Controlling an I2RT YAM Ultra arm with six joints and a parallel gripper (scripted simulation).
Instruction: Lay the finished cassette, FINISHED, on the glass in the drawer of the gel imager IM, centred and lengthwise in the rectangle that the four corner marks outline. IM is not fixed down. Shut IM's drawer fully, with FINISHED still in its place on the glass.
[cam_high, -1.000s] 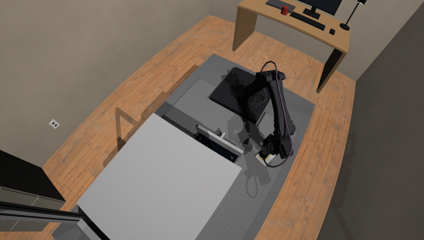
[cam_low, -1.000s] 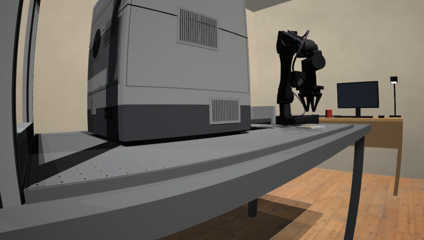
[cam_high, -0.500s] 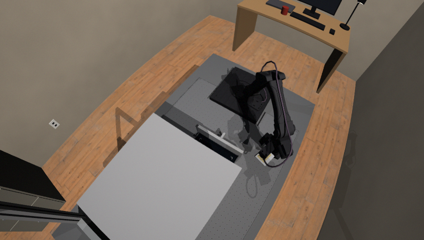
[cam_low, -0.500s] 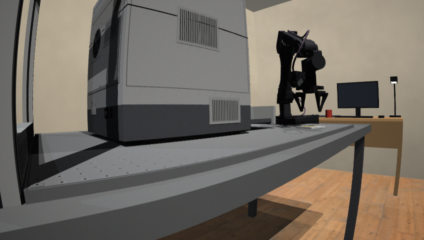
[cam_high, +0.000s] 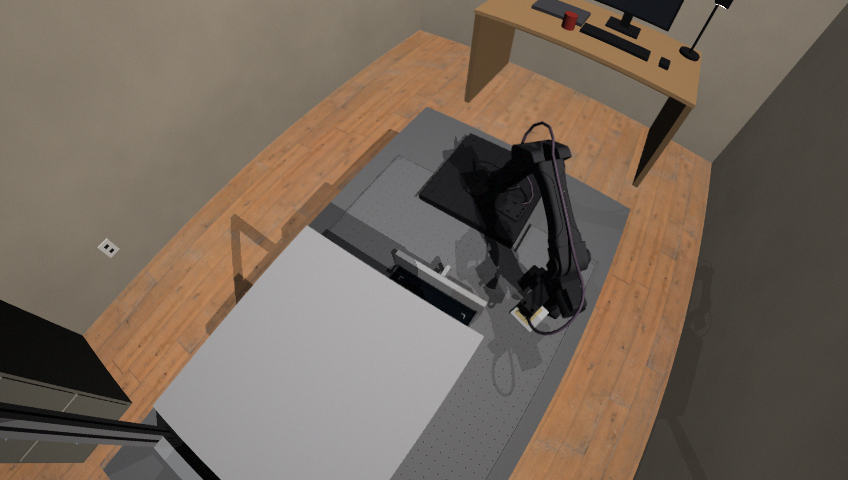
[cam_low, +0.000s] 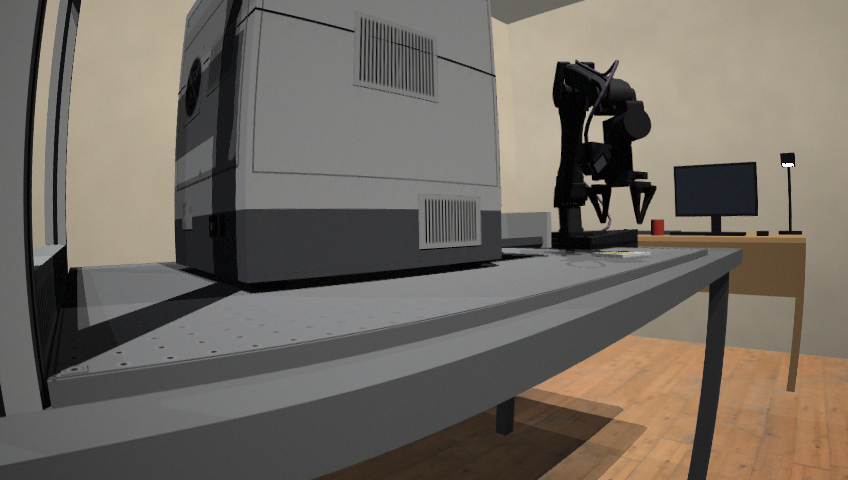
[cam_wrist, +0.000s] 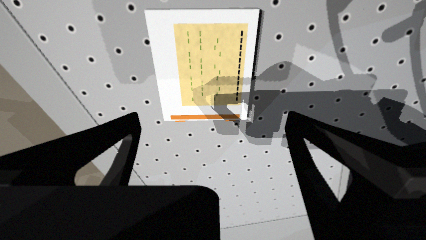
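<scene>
The finished cassette lies 7 cm below my hand and 1 cm ahead of it. Also, from my hand: drawer (24 cm to the right, 23 cm ahead, 2 cm below).
</scene>
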